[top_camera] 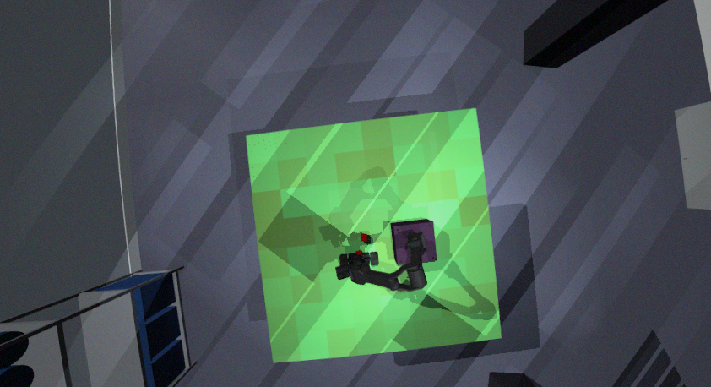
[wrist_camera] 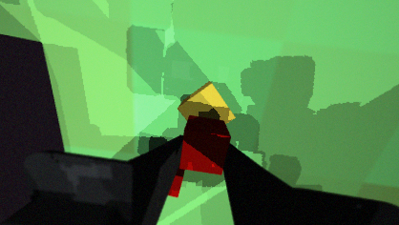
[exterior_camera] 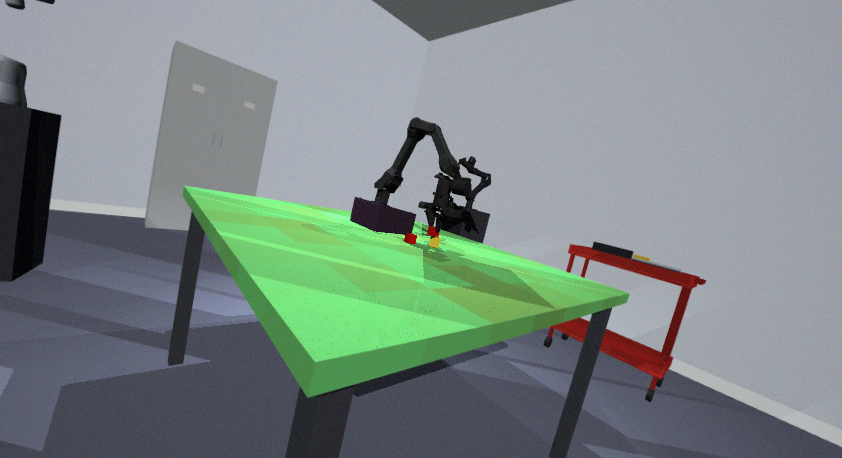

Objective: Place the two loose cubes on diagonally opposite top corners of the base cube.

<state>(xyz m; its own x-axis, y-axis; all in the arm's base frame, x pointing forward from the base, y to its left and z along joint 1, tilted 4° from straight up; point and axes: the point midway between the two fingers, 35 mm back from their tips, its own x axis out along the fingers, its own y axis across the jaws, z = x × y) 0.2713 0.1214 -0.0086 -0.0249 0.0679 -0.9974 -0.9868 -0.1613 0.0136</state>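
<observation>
The yellow base cube is 20 mm to the left of my gripper tip and 40 mm below it.
</observation>
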